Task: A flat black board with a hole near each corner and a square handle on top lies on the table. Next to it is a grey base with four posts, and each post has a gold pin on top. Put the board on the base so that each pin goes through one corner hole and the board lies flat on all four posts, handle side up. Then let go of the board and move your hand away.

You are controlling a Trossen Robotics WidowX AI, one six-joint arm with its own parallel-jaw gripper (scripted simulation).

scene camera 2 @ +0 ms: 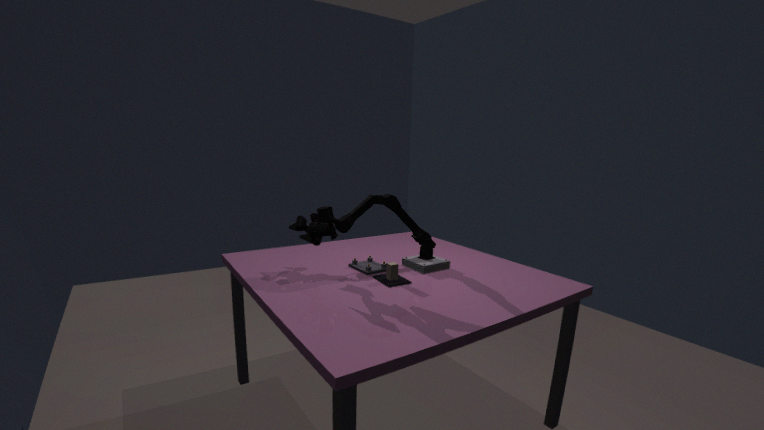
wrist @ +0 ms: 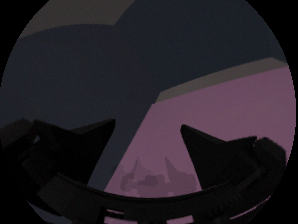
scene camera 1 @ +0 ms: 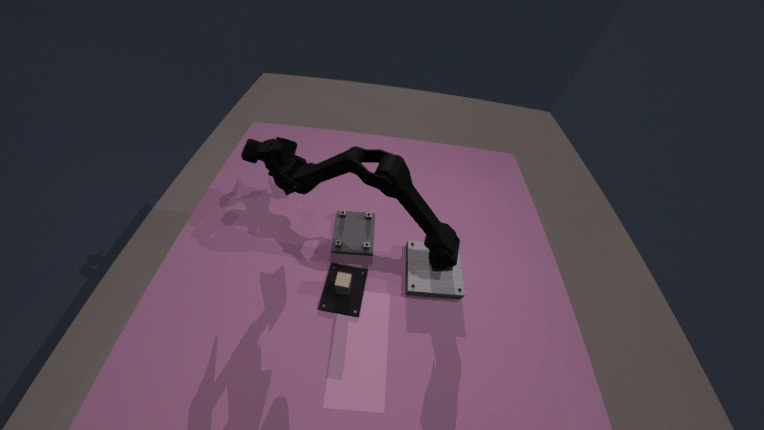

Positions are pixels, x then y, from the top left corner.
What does my gripper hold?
Nothing.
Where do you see a grey base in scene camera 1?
354, 229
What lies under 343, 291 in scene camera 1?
A flat black board.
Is my gripper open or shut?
Open.
